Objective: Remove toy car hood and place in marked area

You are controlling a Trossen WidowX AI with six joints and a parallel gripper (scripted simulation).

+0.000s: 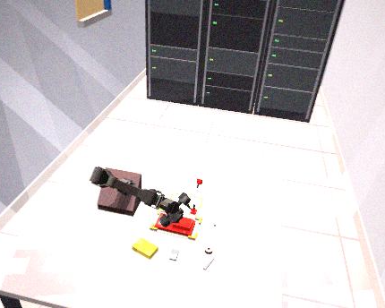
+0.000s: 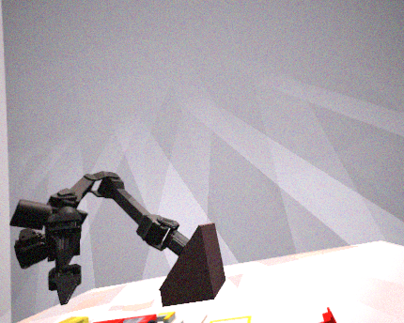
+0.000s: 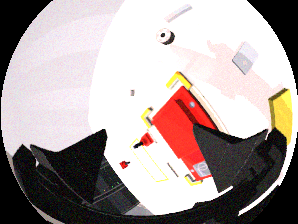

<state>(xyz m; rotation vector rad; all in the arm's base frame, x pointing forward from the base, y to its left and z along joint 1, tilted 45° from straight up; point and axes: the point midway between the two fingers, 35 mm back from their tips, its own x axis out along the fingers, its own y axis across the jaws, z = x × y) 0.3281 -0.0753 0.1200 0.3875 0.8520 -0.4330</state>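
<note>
My gripper tip is 9 cm above the hood, 4 cm to the right of it and 2 cm past it. The rest, counted from my gripper tip: yellow block (16 cm to the right, 16 cm behind, 12 cm below); then wheel (15 cm ahead, 12 cm below, 8 cm to the right); then white stick (16 cm to the right, 16 cm ahead, 12 cm below).
</note>
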